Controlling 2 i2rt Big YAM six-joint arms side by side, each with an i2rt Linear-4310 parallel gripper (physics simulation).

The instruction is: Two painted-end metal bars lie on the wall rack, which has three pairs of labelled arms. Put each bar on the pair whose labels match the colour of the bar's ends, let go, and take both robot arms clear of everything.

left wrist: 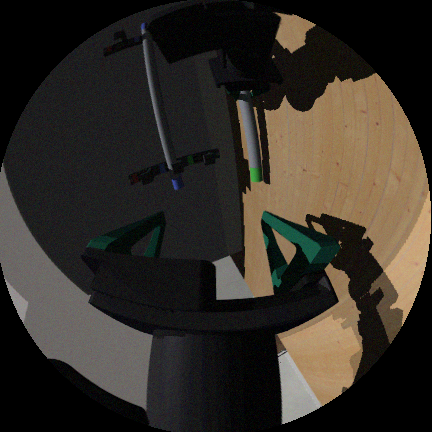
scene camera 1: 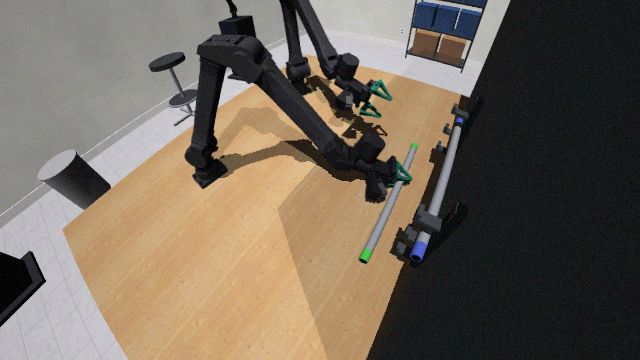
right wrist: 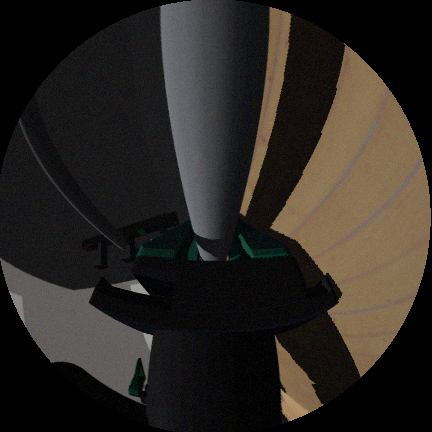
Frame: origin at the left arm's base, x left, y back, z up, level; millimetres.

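Seen in the pictures: left gripper, fingertip midpoint: (left wrist: 212,216) (scene camera 1: 386,108); right gripper, fingertip midpoint: (left wrist: 240,97) (scene camera 1: 409,180); right arm's base, link origin: (scene camera 1: 210,174).
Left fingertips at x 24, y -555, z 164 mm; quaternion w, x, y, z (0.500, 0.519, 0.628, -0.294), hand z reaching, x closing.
A point is followed by its place in that frame.
The green-ended bar (scene camera 1: 387,215) @[x -223, y -810, z 48 mm] (left wrist: 250,130) @[x 6, y -694, z 36 mm] (right wrist: 215,100) is in my right gripper (scene camera 1: 402,179) @[x -49, y -760, z 20 mm] (right wrist: 213,216) @[x -49, y -760, z 20 mm], which is shut on its grey middle part. It is held above the table, beside the wall rack and apart from it, roughly along the other bar. The blue-ended bar (scene camera 1: 445,175) @[x -115, y -868, z 196 mm] (left wrist: 157,110) @[x -35, y -826, z 187 mm] lies across the rack's middle, blue-labelled arms. The rack's near bracket (scene camera 1: 427,220) @[x -292, y -919, z 246 mm] shows red, blue and green labels in the left wrist view. My left gripper (scene camera 1: 385,107) @[x 24, y -555, z 164 mm] (left wrist: 212,216) @[x 24, y -555, z 164 mm] is open and empty, away from both bars. The right fingertips are partly hidden by the bar.
The dark wall panel (scene camera 1: 540,200) @[x -364, y -996, z 463 mm] stands behind the rack. The wooden table (scene camera 1: 200,275) @[x -742, y -625, z 0 mm] lies under both arms. A stool (scene camera 1: 167,62), a grey bin (scene camera 1: 75,175) and a shelf unit with blue and brown boxes (scene camera 1: 435,59) stand beyond the table.
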